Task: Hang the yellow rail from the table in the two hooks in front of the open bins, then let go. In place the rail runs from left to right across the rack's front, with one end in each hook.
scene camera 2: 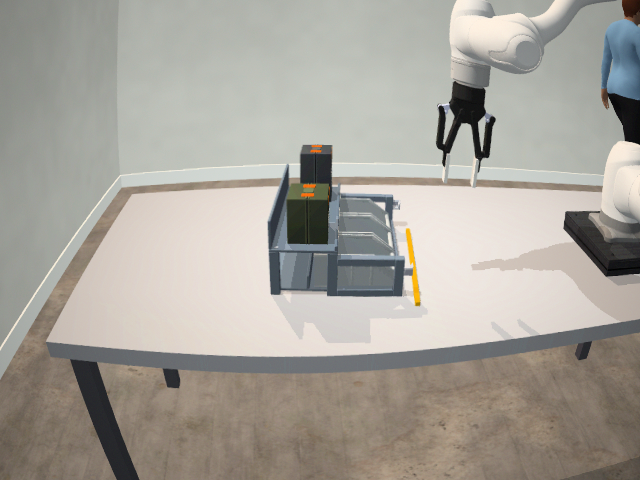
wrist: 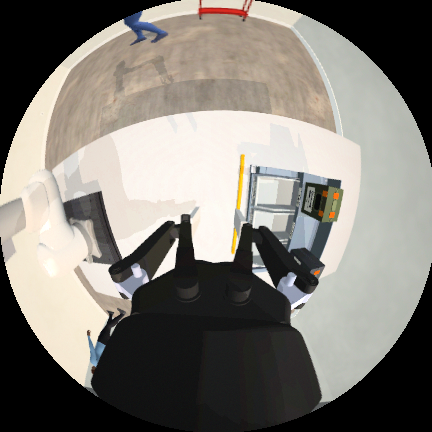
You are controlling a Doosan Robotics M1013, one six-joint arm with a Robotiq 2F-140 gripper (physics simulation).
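Places are measured from the arm's base along level axes (x ahead, y left, z up), in metres.
Pixels of known places: gripper, between the fingertips: point(scene camera 2: 458, 183) point(wrist: 216, 214); arm's base, origin of its link: point(scene camera 2: 618, 229) point(wrist: 84, 236).
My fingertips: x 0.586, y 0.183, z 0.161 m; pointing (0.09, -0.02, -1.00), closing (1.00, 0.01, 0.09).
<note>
Ahead of a thing's pixels: the offset from my fingertips to its top centre. "spot": to the spot under its first point.
The yellow rail @[dx +0.091, dy -0.043, dz -0.208 m] point(scene camera 2: 411, 248) point(wrist: 240, 185) lies on the table along the front of the grey-blue rack point(scene camera 2: 398, 279) point(wrist: 311, 236), apart from the hooks. The far hook @[spot: dx +0.120, dy -0.271, dz -0.161 m] point(scene camera 2: 397, 205) and the near hook @[spot: dx +0.112, dy +0.109, dz -0.157 m] point(scene camera 2: 408, 271) stick out from the rack's front posts in the scene view. Both hooks are hard to make out in the wrist view. My gripper point(scene camera 2: 460, 183) point(wrist: 216, 214) points down, high above the table, on the robot-base side of the rail. It is partly open, with nothing between its fingers. In the wrist view its right fingertip covers part of the rail.
A green case @[dx +0.318, dy +0.034, dz -0.019 m] point(scene camera 2: 307, 219) point(wrist: 325, 202) and a black case @[dx +0.321, dy -0.197, dz +0.006 m] point(scene camera 2: 316, 165) point(wrist: 307, 262) stand on the rack's upper shelf, behind the open bins. A second white arm stands on a black base point(scene camera 2: 604, 258) point(wrist: 95, 227) at the table's other side. A person in blue point(scene camera 2: 621, 62) stands beyond it.
</note>
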